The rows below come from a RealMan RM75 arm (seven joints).
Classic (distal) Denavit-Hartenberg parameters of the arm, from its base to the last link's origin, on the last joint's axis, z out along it. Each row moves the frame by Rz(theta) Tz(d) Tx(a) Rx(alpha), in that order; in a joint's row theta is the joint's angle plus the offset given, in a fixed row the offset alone. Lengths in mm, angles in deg.
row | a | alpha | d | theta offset
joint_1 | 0 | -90 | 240.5 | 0
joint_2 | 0 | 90 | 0 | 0
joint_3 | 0 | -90 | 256 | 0
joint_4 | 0 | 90 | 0 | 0
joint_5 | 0 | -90 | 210 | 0
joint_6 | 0 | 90 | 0 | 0
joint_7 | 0 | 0 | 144 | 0
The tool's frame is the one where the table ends.
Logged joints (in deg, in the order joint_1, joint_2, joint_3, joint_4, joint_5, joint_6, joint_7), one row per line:
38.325 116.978 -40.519 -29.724 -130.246 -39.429 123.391
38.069 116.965 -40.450 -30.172 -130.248 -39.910 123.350
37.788 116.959 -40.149 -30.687 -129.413 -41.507 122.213
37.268 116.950 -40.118 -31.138 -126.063 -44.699 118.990
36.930 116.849 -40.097 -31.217 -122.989 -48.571 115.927
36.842 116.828 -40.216 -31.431 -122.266 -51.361 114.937
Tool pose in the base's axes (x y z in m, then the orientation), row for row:
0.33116 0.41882 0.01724 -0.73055 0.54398 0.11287 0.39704
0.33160 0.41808 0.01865 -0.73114 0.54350 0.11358 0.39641
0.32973 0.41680 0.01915 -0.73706 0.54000 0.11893 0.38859
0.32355 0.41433 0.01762 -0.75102 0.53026 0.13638 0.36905
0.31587 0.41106 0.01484 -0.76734 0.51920 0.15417 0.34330
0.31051 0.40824 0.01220 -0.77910 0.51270 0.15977 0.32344
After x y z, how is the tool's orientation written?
As a quaternion, x y z w.
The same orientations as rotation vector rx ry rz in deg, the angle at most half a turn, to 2 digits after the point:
-106.04 78.96 16.38
-106.15 78.91 16.49
-107.40 78.69 17.33
-110.45 77.98 20.06
-114.25 77.31 22.95
-117.13 77.08 24.02

